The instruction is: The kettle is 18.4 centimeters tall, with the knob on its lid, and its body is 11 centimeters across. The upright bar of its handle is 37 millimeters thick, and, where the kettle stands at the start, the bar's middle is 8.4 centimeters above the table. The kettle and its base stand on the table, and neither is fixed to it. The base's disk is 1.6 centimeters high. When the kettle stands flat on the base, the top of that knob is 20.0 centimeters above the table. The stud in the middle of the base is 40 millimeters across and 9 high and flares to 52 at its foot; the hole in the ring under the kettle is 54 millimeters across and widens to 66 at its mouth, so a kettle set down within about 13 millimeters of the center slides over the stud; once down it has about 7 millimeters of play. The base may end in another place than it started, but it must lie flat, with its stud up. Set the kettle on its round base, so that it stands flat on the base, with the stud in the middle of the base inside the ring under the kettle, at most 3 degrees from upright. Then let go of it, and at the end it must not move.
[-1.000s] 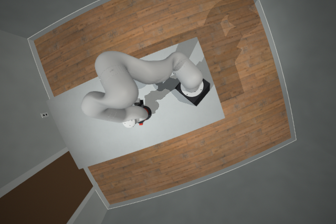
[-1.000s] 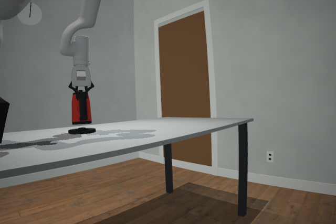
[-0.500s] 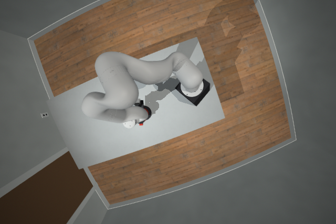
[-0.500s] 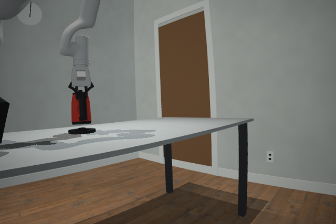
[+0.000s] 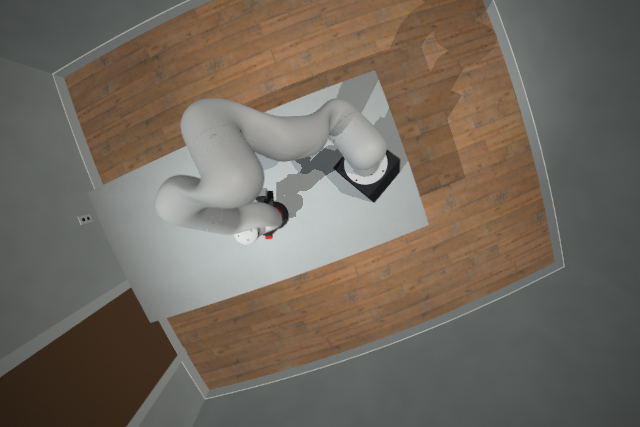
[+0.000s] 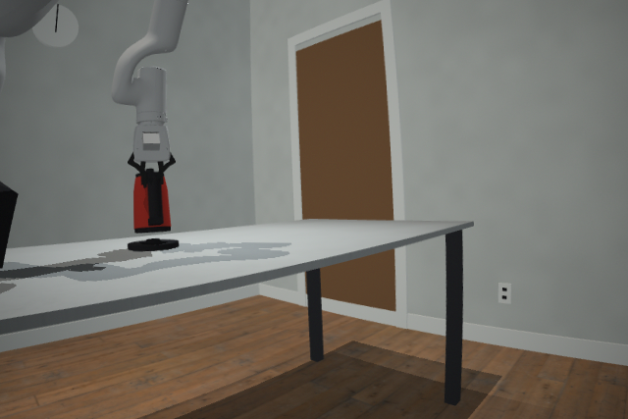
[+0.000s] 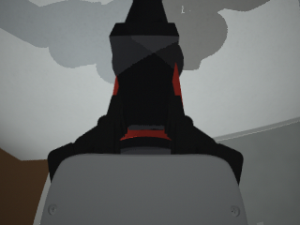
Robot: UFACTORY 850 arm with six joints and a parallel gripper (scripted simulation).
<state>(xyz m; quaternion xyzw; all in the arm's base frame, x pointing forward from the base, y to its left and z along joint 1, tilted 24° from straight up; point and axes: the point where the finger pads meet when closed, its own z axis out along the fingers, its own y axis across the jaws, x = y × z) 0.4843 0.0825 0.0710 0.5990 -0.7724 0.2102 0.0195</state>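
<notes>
Now: the red kettle 10 mm ahead of my hand, 20 mm to the left of it and 50 mm below it. Round my hand: black round base: 20 mm ahead, 50 mm to the left, 180 mm below.
</notes>
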